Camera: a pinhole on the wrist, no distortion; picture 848 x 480 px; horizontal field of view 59.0 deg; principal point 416.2 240.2 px. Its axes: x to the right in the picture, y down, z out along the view. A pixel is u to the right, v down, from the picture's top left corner.
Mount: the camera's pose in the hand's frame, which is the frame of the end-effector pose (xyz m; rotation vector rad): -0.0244 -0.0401 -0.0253 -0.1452 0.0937 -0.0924
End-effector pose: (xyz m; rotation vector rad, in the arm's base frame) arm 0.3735 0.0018 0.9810 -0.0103 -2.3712 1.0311
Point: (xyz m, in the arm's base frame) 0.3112 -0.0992 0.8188
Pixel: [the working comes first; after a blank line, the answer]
In the camera's frame: -0.0499 0.0565 0.2212

247 432
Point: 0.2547 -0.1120 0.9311
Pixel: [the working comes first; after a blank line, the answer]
In the camera's frame: 0.0580 -0.0038 0.1949

639 226
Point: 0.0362 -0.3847 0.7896
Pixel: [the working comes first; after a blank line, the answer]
In the camera's frame: 0.0890 -0.1049 0.5568

536 99
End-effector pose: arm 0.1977 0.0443 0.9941 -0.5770 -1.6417 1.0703
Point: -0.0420 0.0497 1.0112
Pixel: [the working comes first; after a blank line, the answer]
In the camera's frame: 0.0902 0.0333 0.2622

674 335
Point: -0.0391 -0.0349 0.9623
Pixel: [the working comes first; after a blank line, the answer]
In the camera's frame: -0.0045 0.0217 0.2831

404 298
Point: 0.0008 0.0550 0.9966
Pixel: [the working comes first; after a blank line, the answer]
In the camera's frame: 0.0754 0.0471 0.2214

671 400
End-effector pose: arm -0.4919 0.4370 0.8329 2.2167 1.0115 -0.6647
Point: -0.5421 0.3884 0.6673
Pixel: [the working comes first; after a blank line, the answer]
In the camera's frame: 0.0654 -0.0464 0.1845

682 52
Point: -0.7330 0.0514 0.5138
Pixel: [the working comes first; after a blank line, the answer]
In the camera's frame: -0.1387 -0.1395 0.5356

222 45
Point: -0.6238 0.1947 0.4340
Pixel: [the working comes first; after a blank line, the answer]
In the camera's frame: 0.0520 -0.1279 0.4875

496 44
